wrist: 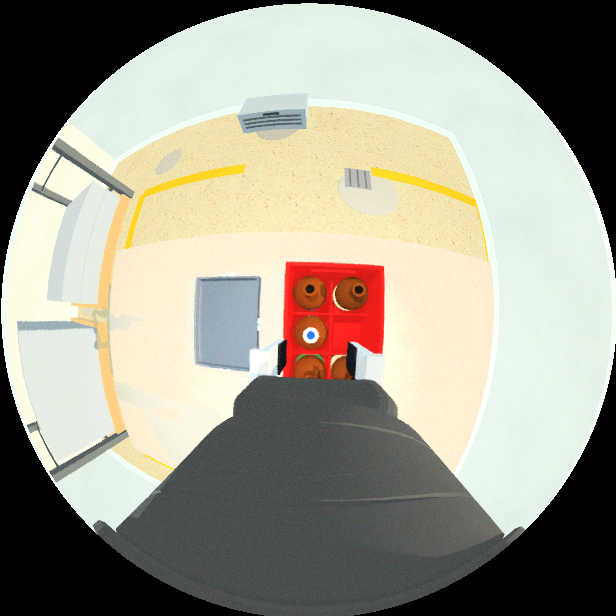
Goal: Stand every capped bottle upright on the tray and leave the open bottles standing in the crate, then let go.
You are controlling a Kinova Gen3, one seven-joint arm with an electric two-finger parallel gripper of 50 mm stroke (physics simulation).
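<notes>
I look straight down from the wrist. A red crate (pixel 333 318) with six cells stands on the pale table. Two brown open bottles stand in its far cells, one left (pixel 310 291) and one right (pixel 351 293). A brown bottle with a blue-dotted white cap (pixel 310 335) stands in the middle left cell; the middle right cell is empty. Two more brown bottles (pixel 310 366) (pixel 341 367) stand in the near cells, partly hidden by my hand, so their tops cannot be read. A grey tray (pixel 227 320) lies left of the crate, with nothing on it. My gripper (pixel 315 357) is open and empty, high above the crate's near end.
The table's far edge runs along a speckled floor with yellow lines. A grey box (pixel 274 113) and a floor grate (pixel 357 178) lie far beyond. Shelving or racks (pixel 74 247) stand off the table's left side.
</notes>
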